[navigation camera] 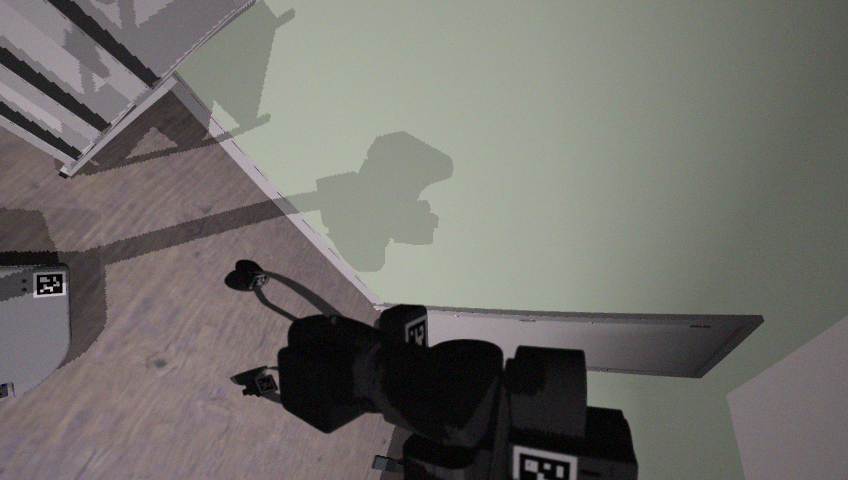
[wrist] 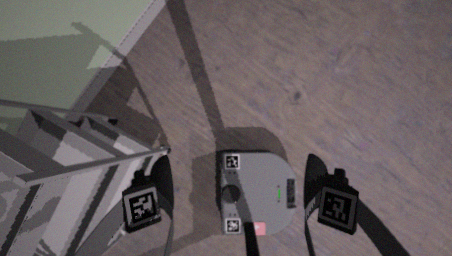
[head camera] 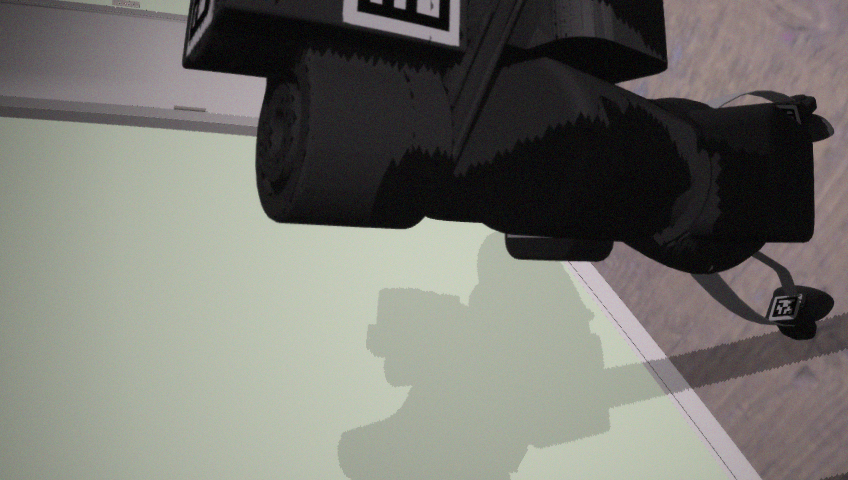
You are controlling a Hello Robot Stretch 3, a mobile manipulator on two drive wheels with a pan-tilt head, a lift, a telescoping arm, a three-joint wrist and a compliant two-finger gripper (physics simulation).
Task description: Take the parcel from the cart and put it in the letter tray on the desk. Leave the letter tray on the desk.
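Places are measured from the robot's base along level axes (x back, y right, z up), in millimetres.
Where they show: gripper, fingertip midpoint: (navigation camera: pixel 239 325).
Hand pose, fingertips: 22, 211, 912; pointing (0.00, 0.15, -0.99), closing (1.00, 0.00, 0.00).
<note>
After its pixels a point has its place, as x, y, z.
The cart (navigation camera: pixel 184 29) @[-475, 228, 663] (wrist: pixel 95 164) shows in part, a pale frame with several shelves, at the top left of the navigation view and at the left of the wrist view. My gripper (head camera: pixel 824 214) @[22, 211, 912] (navigation camera: pixel 242 328) @[22, 211, 912] (wrist: pixel 237 173) @[22, 211, 912] is open, with its two fingers wide apart above the floor and nothing between them. The cart lies beyond the left finger in the wrist view, apart from the gripper in the navigation view. The parcel, the letter tray and the desk do not show in these views.
My base (navigation camera: pixel 35 333) @[117, 102, 160] (wrist: pixel 265 200) stands on the wooden floor (head camera: pixel 791 416) @[-343, 617, 1] (navigation camera: pixel 148 321) @[159, 394, 1] (wrist: pixel 350 100). A pale green wall (head camera: pixel 148 297) @[-109, 1195, 1173] (navigation camera: pixel 565 148) @[-334, 907, 1259] with a white skirting board runs behind the arm. A grey door (head camera: pixel 119 65) @[517, 1962, 1230] (navigation camera: pixel 642 350) @[579, 2041, 1670] is set in the wall.
</note>
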